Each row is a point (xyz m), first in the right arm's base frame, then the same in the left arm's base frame.
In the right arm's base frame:
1: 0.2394 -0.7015 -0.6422
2: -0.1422 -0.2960 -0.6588
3: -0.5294 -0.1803 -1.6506
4: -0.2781 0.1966 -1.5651
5: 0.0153 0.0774 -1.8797
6: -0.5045 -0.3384 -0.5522
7: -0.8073 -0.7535 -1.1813
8: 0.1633 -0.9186 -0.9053
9: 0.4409 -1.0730 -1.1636
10: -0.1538 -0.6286 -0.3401
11: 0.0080 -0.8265 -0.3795
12: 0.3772 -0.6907 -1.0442
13: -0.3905 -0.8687 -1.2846
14: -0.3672 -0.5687 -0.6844
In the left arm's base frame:
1: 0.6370 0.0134 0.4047
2: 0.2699 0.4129 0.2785
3: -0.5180 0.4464 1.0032
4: -0.7072 0.2884 0.6136
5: -0.7818 -0.1076 0.8056
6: 0.3194 0.7816 0.3562
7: 0.1754 0.7958 1.1555
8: 0.6163 -0.0330 0.7505
9: 0.6024 -0.3993 0.9328
10: 0.7237 0.4923 0.2851
11: 0.8684 0.3038 0.3870
12: 0.3865 -0.2518 0.6229
13: 0.2531 0.3581 1.1605
14: 0.4243 0.5799 0.5503

